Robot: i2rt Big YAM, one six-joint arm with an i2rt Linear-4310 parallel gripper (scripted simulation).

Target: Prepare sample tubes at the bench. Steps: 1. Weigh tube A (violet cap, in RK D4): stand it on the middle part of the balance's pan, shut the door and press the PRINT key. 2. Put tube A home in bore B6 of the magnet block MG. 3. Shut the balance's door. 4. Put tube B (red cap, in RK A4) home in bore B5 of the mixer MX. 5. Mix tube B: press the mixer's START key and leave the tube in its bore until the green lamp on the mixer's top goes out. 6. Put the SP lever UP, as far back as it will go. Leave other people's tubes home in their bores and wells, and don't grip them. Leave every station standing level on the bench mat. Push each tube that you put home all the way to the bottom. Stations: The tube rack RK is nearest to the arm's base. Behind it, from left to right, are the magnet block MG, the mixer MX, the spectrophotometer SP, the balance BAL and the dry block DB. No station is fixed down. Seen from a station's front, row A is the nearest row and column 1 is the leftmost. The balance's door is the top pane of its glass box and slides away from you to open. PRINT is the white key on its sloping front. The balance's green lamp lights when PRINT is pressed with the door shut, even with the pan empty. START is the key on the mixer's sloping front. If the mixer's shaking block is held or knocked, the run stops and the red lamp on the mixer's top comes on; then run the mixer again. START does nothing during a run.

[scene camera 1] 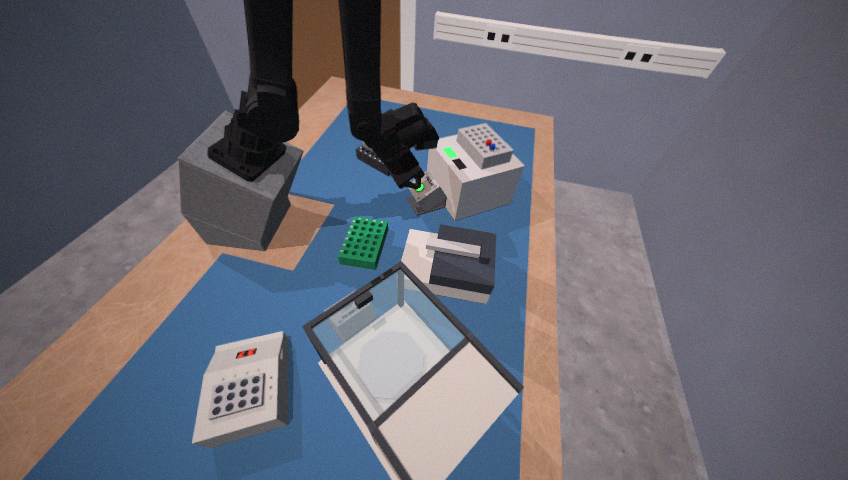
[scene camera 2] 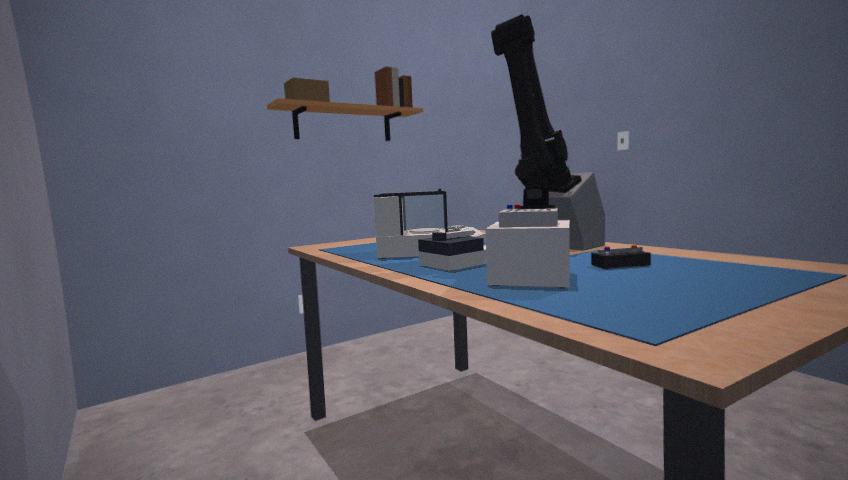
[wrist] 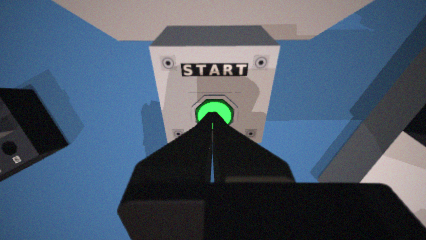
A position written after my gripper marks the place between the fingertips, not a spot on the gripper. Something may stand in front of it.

I see my gripper point(scene camera 1: 418, 187), a green rack RK point(scene camera 1: 362, 239), a mixer MX point(scene camera 1: 463, 175), a dry block DB point(scene camera 1: 265, 358), a magnet block MG point(scene camera 2: 619, 259) and a spectrophotometer SP point(scene camera 1: 451, 275).
The mixer MX also shows in scene camera 2 point(scene camera 2: 524, 248) and in the wrist view point(wrist: 196, 57). The spectrophotometer SP shows as well in scene camera 2 point(scene camera 2: 450, 254). My gripper is seen too in the wrist view point(wrist: 212, 119). The wrist view does not show the green rack RK: it is out of frame. The wrist view misses the dry block DB: it is out of frame.
